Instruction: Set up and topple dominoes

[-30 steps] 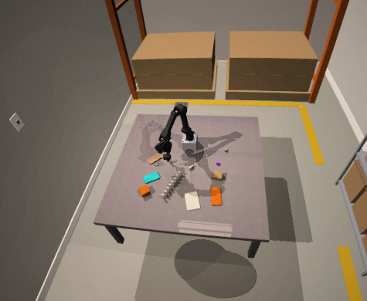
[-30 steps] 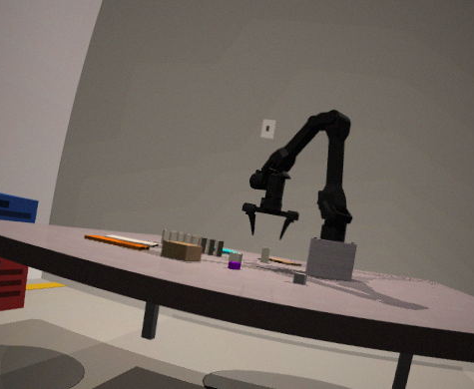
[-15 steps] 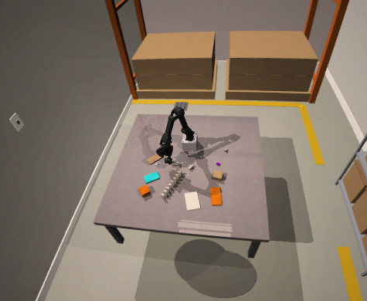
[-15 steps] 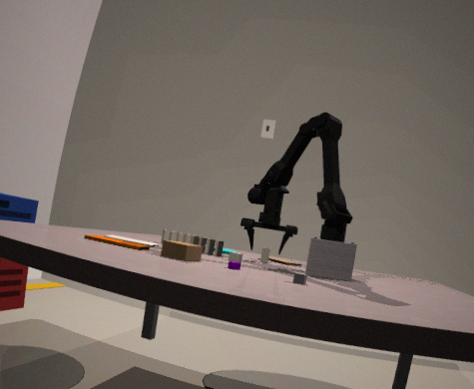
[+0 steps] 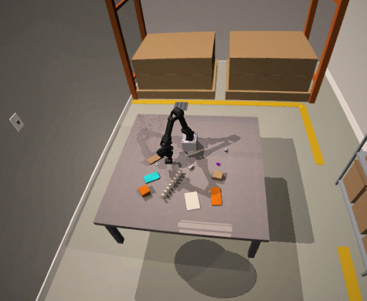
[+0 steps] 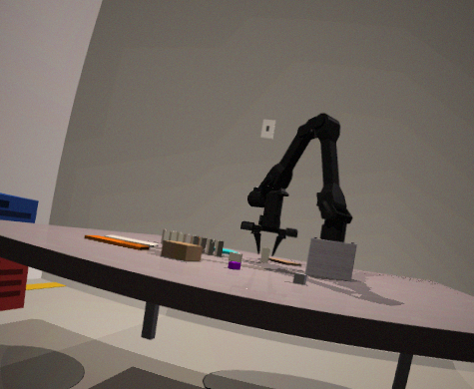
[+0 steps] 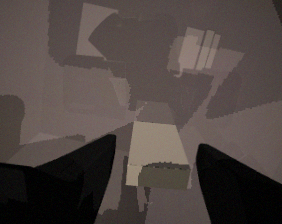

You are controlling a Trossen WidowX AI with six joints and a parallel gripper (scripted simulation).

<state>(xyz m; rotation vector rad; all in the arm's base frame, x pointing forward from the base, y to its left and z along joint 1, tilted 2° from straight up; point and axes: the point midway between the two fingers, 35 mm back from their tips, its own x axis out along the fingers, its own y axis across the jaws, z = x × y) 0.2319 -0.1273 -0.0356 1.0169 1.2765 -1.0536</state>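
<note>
Now: gripper tip 80 mm short of the brown box and 430 mm to the right of it. The rest, counted from my gripper tip: orange block (340 mm ahead, 120 mm to the right); then tan card (20 mm behind, 160 mm to the right, 20 mm below); then cyan block (190 mm ahead, 120 mm to the right, 20 mm below).
</note>
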